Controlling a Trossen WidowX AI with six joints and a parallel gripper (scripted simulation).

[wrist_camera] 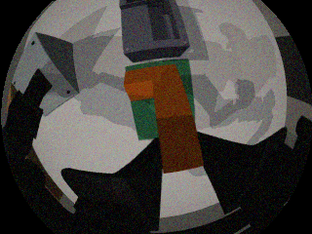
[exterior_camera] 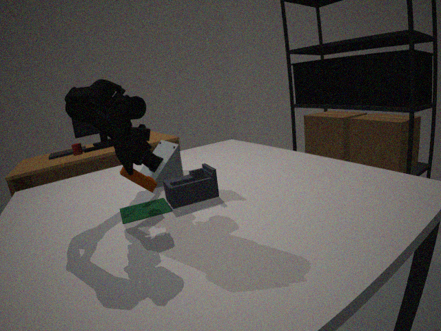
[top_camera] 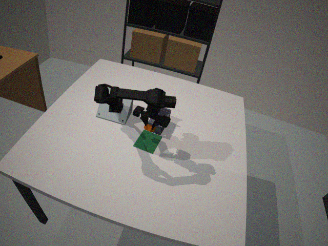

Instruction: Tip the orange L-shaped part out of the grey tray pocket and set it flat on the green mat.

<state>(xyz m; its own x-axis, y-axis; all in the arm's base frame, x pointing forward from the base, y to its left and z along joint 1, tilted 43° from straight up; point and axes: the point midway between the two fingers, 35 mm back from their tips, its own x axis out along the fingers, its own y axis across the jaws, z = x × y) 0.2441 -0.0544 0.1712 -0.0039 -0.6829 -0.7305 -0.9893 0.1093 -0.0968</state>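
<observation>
The green mat lies 14 cm below my gripper tip and 2 cm to the left of it. Also, from my gripper tip: orange L-shaped part: 3 cm to the left, 3 cm below, 1 cm behind.
</observation>
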